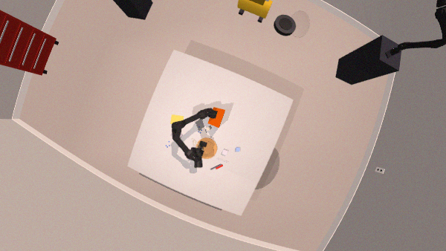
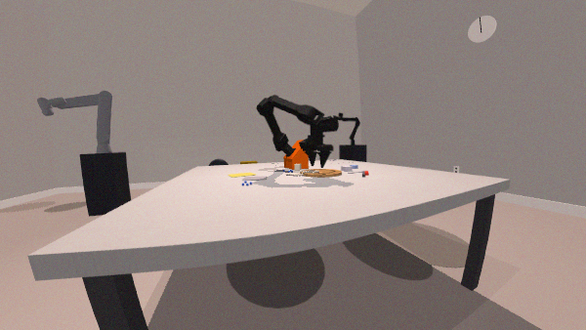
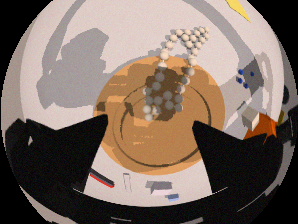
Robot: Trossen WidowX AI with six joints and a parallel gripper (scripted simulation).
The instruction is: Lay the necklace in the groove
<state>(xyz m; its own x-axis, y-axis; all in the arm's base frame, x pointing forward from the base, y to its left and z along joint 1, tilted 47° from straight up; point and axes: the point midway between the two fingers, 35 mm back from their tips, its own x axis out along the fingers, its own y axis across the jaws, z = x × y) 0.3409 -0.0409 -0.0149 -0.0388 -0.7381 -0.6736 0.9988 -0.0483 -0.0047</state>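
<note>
Right now my gripper tip is 30 mm to the right of the round tan bead board, 30 mm above it and 20 mm past it. Round my gripper tip: tool (190 mm to the left, 120 mm ahead, 30 mm below); white square (210 mm to the left, 40 mm behind, 30 mm below); pale blue cube (320 mm to the left, 100 mm behind, 30 mm below).
</note>
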